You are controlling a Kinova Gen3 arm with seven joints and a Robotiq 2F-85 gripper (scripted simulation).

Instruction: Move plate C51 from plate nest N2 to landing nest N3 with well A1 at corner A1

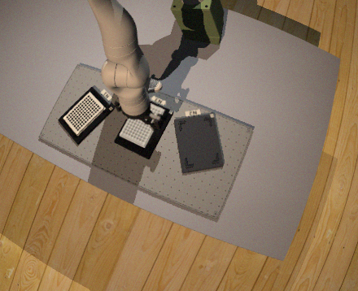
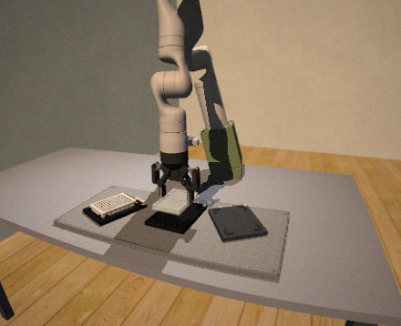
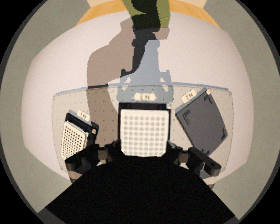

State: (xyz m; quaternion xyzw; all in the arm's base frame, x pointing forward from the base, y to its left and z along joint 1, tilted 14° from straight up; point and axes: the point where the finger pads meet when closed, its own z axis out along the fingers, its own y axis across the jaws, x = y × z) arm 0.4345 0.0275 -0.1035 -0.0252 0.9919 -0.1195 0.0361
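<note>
Now: the plate 1 cm below my hand. The rest, counted from my hand: plate nest N2: 3 cm behind, 17 cm to the left, 6 cm below; then landing nest N3: 6 cm below; then A1 corner mark: 8 cm behind, 5 cm to the left, 5 cm below.
</note>
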